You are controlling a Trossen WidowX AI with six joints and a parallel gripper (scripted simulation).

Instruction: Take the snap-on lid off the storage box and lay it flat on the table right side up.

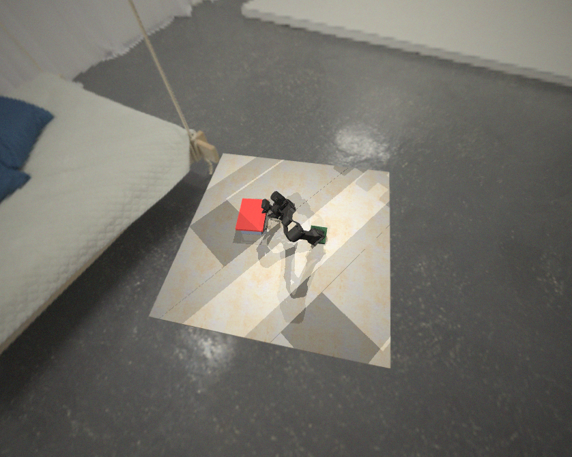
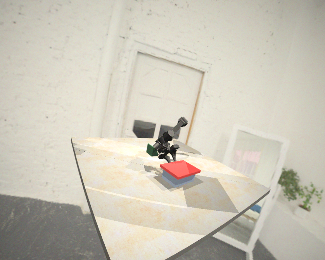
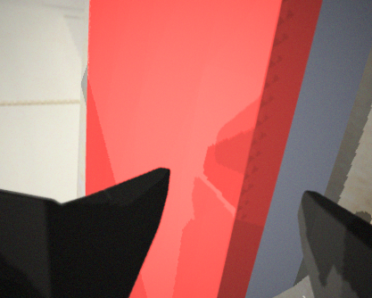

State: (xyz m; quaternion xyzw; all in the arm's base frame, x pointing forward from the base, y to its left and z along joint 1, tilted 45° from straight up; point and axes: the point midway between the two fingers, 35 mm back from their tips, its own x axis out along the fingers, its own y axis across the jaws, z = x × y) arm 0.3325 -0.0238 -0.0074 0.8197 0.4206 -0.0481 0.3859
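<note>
Now: gripper tip 8 cm short of the red lid and 2 cm to the right of it.
</note>
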